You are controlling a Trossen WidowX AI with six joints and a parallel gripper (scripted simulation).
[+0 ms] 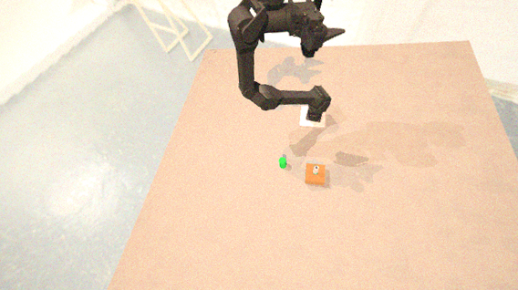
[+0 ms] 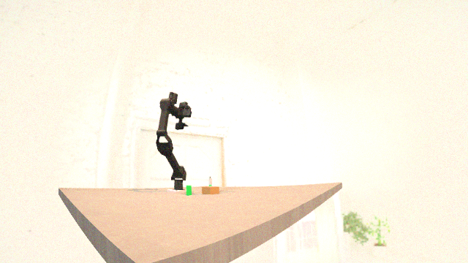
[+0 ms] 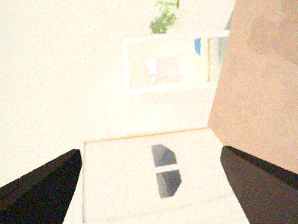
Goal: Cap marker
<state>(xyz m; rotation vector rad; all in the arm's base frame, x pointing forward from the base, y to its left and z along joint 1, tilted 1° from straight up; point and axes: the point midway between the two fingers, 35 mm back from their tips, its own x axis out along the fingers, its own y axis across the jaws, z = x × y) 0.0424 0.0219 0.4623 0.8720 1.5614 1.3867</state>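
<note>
Now: the green cap 220 mm ahead of my gripper tip, 130 mm to the right of it and 440 mm below it. Round my gripper tip: holder block 240 mm ahead, 450 mm below.
</note>
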